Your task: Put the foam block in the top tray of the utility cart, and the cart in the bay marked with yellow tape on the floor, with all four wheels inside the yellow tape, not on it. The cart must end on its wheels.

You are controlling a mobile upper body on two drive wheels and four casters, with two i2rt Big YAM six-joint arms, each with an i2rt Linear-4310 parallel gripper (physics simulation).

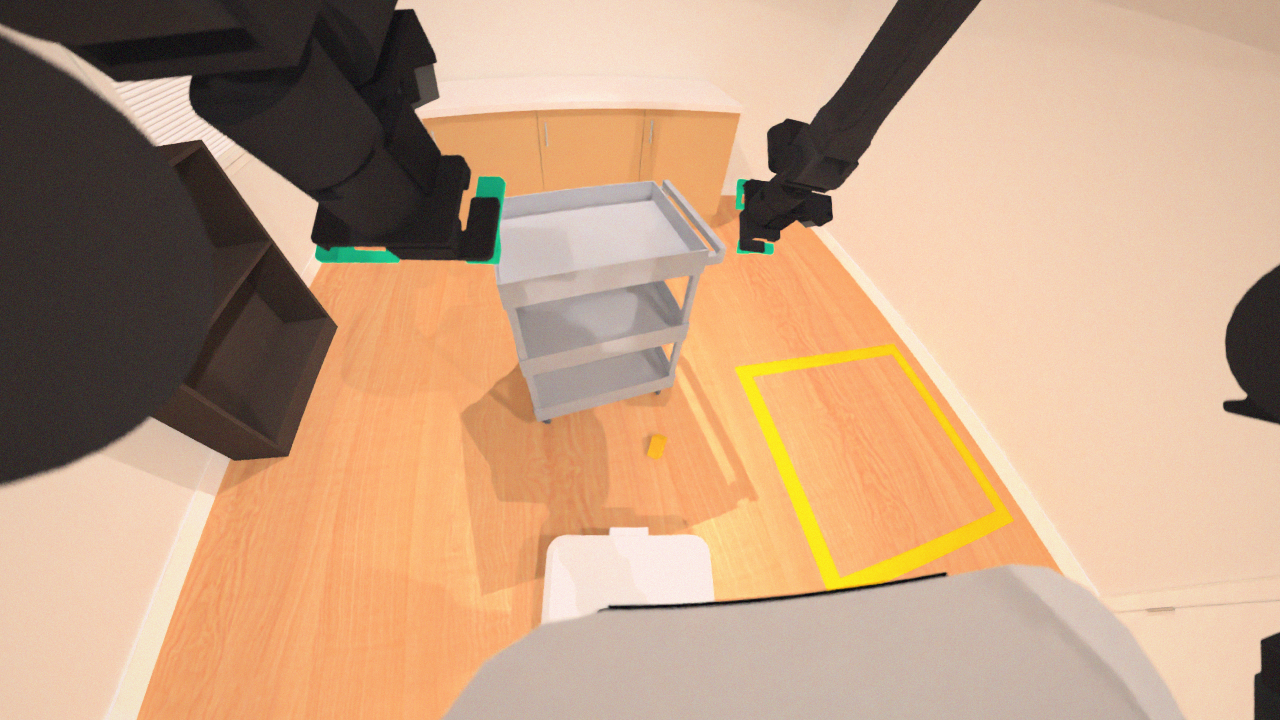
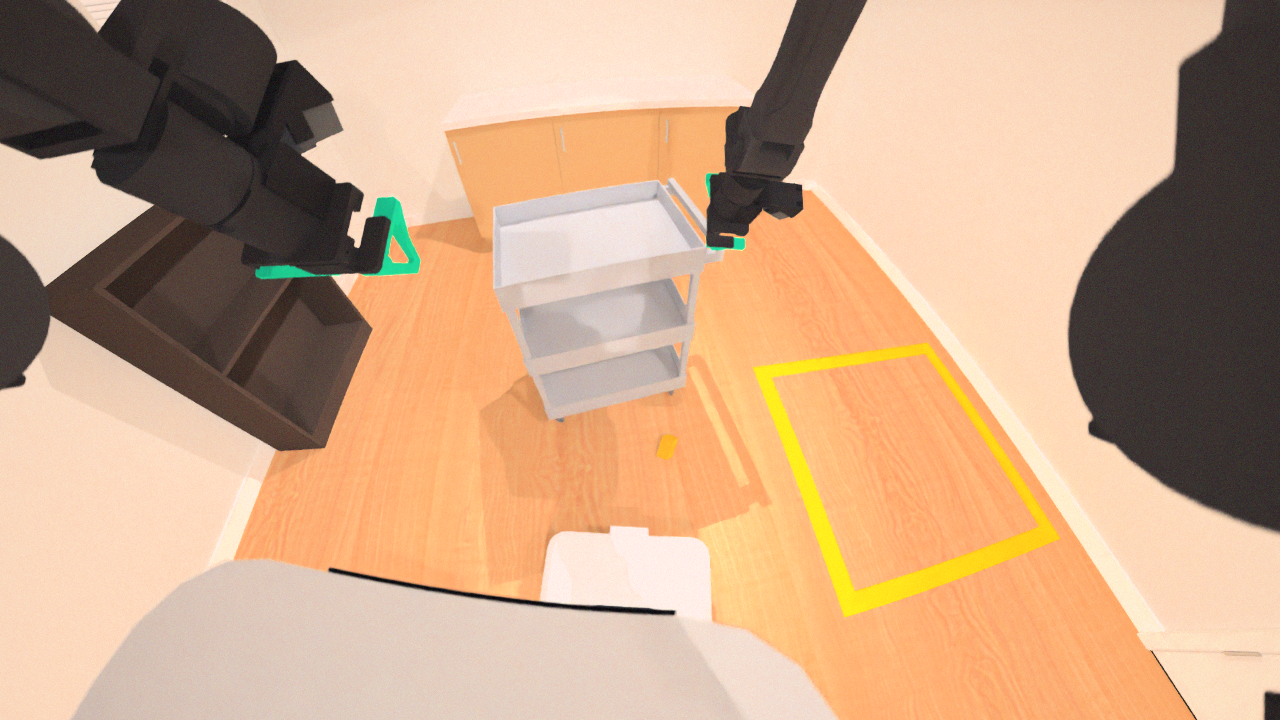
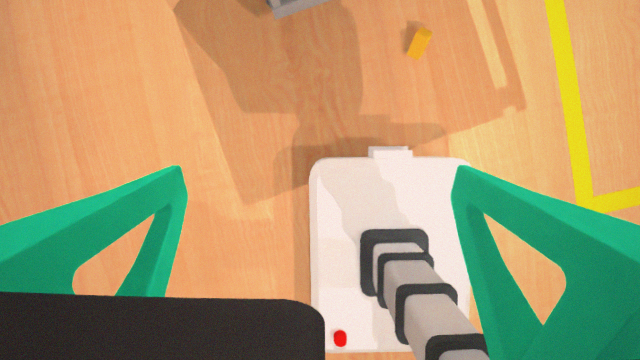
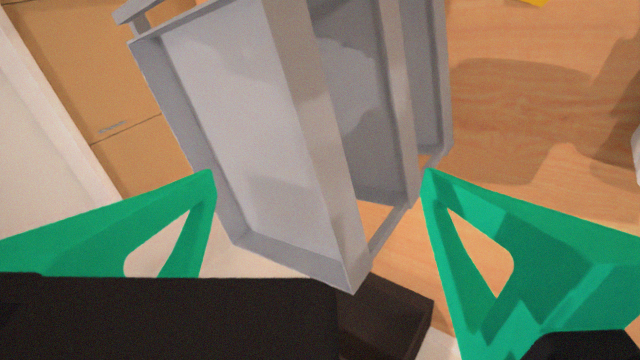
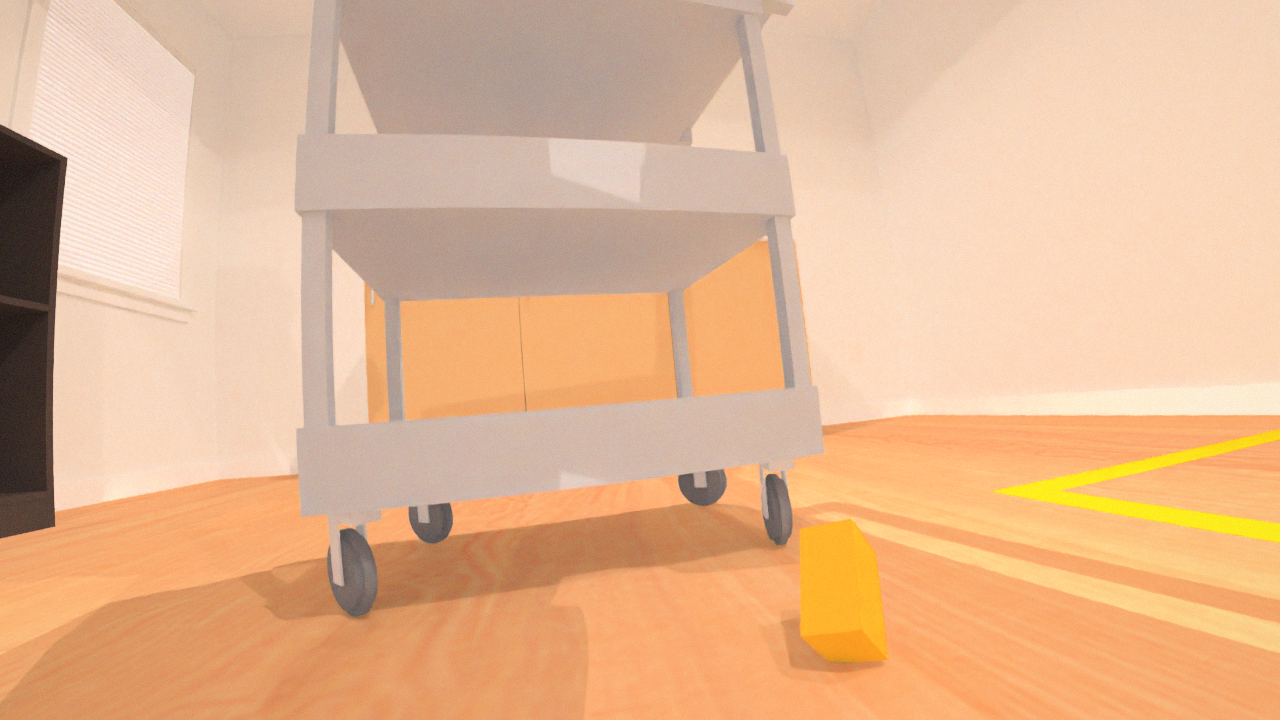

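Observation:
The orange-yellow foam block is at the floor in front of the cart's right end, outside the tape and apart from both grippers. The grey three-tray utility cart stands on its wheels; no block shows in its top tray. The yellow tape bay lies right of the cart. My right gripper is open and empty, by the cart's handle end. My left gripper is open and empty, left of the cart.
A dark shelf unit stands at the left wall. Wooden cabinets stand behind the cart. A wall runs along the bay's right side. My white base is below, facing the cart.

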